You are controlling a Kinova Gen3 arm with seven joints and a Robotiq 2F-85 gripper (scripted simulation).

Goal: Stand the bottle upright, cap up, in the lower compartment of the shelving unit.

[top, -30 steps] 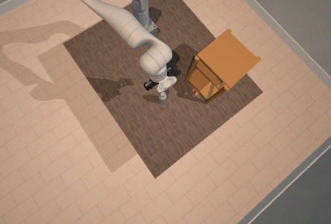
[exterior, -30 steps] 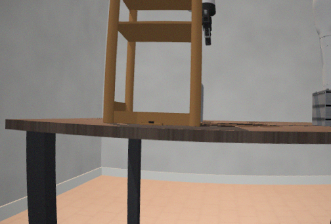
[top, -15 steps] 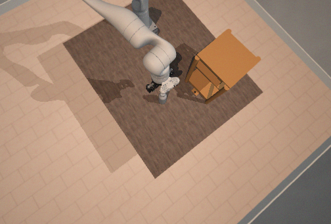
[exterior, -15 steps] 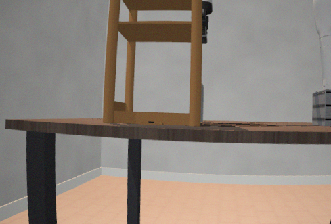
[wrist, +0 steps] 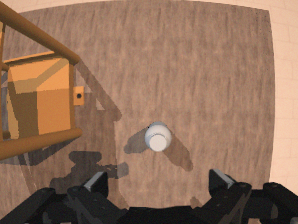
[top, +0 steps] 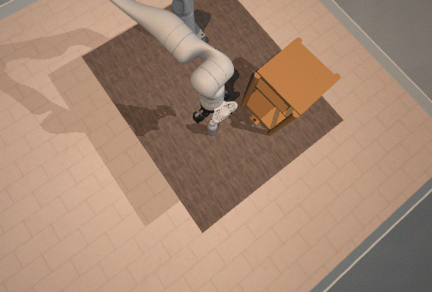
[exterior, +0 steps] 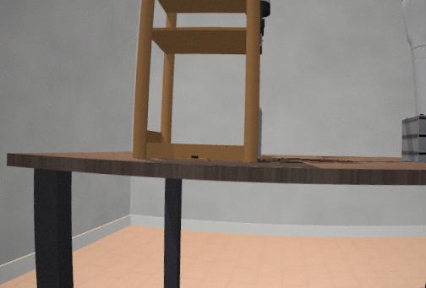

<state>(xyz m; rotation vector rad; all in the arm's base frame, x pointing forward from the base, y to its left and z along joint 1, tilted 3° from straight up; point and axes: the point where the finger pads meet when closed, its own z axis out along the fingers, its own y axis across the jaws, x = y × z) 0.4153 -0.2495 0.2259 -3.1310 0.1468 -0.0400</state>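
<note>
Right now the grey bottle is 200 mm below my hand and 10 mm ahead of it. Also, from my hand: orange shelving unit (320 mm to the left, 140 mm below, 140 mm ahead).
</note>
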